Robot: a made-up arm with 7 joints.
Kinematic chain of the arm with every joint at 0, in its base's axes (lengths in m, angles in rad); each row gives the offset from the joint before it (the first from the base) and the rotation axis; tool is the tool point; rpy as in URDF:
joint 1: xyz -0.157 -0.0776 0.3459 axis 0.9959 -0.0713 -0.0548
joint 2: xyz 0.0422 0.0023 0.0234 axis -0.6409 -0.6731 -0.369
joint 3: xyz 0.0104 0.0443 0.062 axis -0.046 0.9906 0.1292
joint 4: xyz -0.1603 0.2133 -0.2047 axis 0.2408 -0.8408 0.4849
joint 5: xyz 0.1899 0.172 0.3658 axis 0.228 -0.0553 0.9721
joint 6: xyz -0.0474 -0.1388 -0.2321 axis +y
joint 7: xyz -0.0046 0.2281 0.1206 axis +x
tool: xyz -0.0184 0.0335 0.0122 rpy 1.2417 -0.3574 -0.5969
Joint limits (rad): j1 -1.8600..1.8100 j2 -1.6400..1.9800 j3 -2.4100..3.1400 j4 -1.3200..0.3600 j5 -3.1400..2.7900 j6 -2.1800..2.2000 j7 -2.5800..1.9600
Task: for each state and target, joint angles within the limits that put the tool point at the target. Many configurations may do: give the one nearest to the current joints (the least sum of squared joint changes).
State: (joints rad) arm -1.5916 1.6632 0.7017 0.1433 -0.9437 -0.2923 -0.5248
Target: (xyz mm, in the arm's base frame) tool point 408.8 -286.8 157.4
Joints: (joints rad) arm -1.7891 1.9800 0.5426 -0.0276 -0.9197 -0.8669 -0.2245
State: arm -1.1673 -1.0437 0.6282 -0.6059 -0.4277 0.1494 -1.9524
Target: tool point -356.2 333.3 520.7
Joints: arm -0.7063 -1.4113 1.0166 -0.8500 -0.4469 0.0919 -1.9052
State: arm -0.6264 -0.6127 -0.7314 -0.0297 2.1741 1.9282 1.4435
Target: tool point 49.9 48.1 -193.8
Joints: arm -1.2111 0.2663 -0.7650 -0.6129 1.9626 2.2000 1.5048
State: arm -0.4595 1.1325 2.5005 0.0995 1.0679 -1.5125 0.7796
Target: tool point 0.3 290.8 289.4
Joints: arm -0.3056 1.2300 2.6848 0.0569 1.3873 -1.2111 0.8441
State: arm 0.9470 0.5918 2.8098 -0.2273 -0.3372 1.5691 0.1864
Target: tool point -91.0 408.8 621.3
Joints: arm 0.8120 0.8500 2.7841 0.0279 -0.0696 1.5230 0.1533
